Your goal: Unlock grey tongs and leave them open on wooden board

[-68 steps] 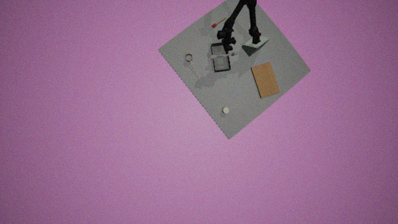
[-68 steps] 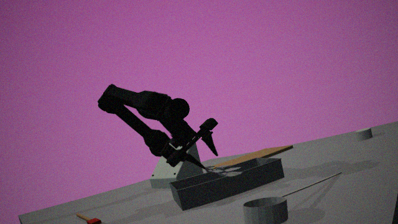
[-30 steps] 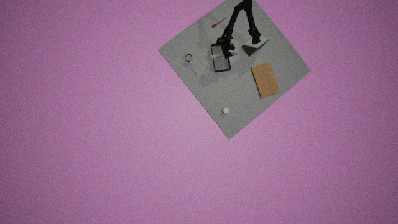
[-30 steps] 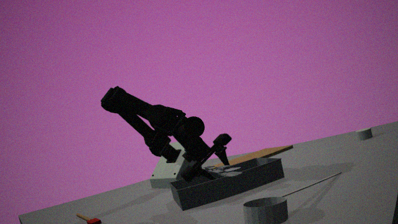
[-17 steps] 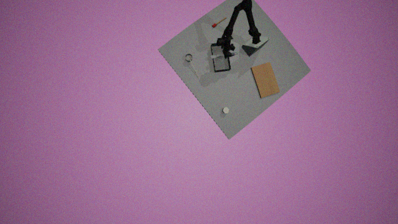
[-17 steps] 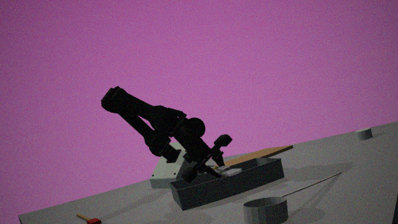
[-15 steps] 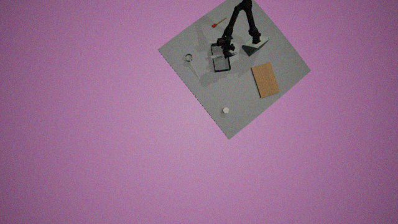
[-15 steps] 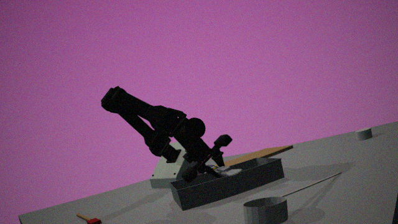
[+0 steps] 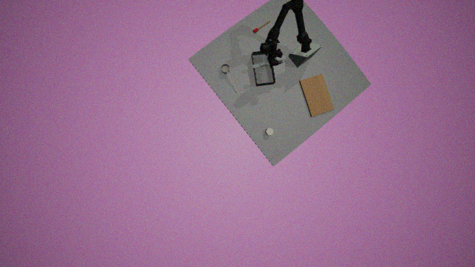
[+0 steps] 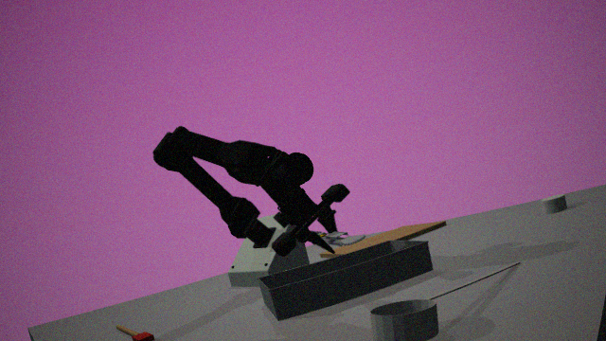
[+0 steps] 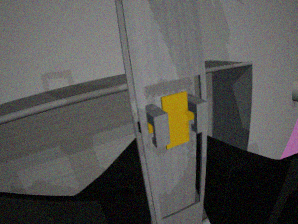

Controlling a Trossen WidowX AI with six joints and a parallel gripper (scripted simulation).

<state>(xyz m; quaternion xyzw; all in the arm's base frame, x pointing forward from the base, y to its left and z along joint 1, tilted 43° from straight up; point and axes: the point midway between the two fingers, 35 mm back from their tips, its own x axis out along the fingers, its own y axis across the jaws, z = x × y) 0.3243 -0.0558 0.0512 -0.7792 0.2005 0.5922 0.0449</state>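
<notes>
Right now the yellow lock piece is 3 cm behind my gripper tip, 3 cm above it and 1 cm to the right of it. From my gripper tip the other things lie so: dark roasting tin: 5 cm below, 4 cm to the right, 4 cm ahead; then small white cup: 46 cm to the left, 34 cm ahead, 6 cm below; then wooden board: 45 cm to the left, 24 cm behind, 7 cm below.
</notes>
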